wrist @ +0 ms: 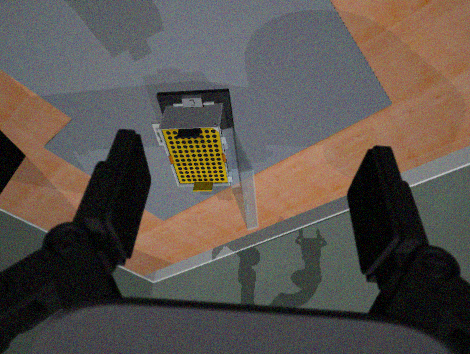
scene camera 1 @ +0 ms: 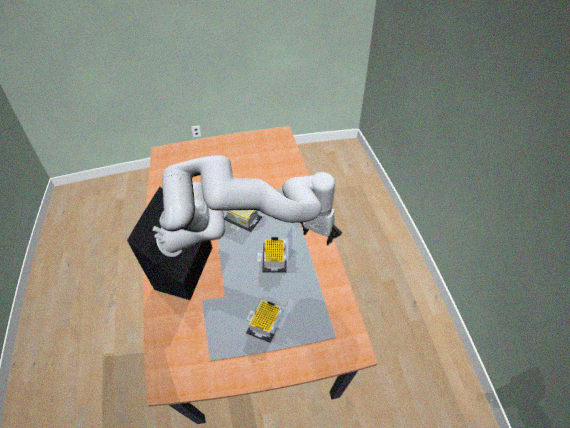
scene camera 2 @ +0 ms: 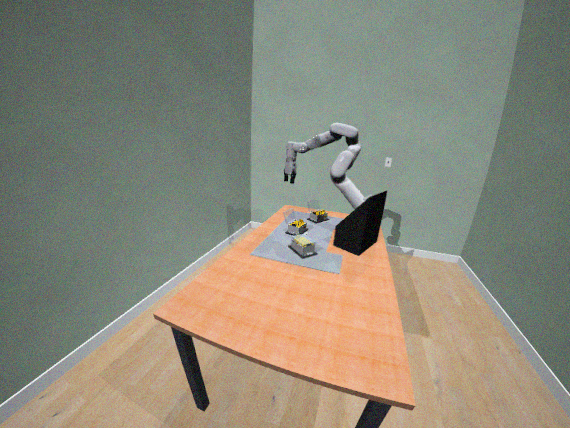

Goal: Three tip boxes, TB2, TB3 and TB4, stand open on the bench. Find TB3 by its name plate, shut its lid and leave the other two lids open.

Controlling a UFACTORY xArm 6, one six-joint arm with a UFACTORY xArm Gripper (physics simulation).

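Frame: origin at the arm's base, x ahead, y left, z up, level; metres.
Seen in the pictures: gripper, fingertip midpoint: (wrist: 251,162) (scene camera 1: 317,237) (scene camera 2: 288,182); arm's base, origin of the base link: (scene camera 1: 169,241) (scene camera 2: 362,207).
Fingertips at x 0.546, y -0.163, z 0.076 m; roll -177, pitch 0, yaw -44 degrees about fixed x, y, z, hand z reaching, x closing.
Observation:
Pixels of each thing's top centre, then the offset from my fingertips to it. Level surfaces: height alone.
- far tip box, middle of its top: (scene camera 1: 240,209) (scene camera 2: 305,238) dx -0.235, dy +0.411, dz -0.235 m
- middle tip box, middle of its top: (scene camera 1: 271,248) (scene camera 2: 299,223) dx -0.137, dy +0.164, dz -0.246 m
- third tip box, middle of its top: (wrist: 195,166) (scene camera 1: 265,314) dx -0.228, dy -0.140, dz -0.238 m
- grey mat, its level: dz -0.312 m
- orange wooden table, its level: dz -0.315 m
The far tip box (scene camera 1: 242,218) (scene camera 2: 303,246) looks pale yellow under a lid that appears shut. The middle tip box (scene camera 1: 274,251) (scene camera 2: 297,227) shows a bright yellow rack, its clear lid standing open. The third tip box (scene camera 1: 266,317) (scene camera 2: 318,216) (wrist: 197,157), near the mat's end in scene camera 1, is open too. Its clear lid (wrist: 248,200) stands at its right side in the wrist view. Its name plate (wrist: 192,102) is too blurred to read. My gripper (scene camera 1: 318,236) (scene camera 2: 289,179) (wrist: 251,162) is open and empty, high above the table's right side in scene camera 1, apart from the boxes.
The boxes stand on a grey mat (scene camera 1: 225,342) (scene camera 2: 270,250) (wrist: 310,55) on the orange wooden table (scene camera 1: 175,375) (scene camera 2: 280,310). The black base block (scene camera 1: 172,272) (scene camera 2: 361,227) stands at the table's side beside the mat. Green walls surround the table.

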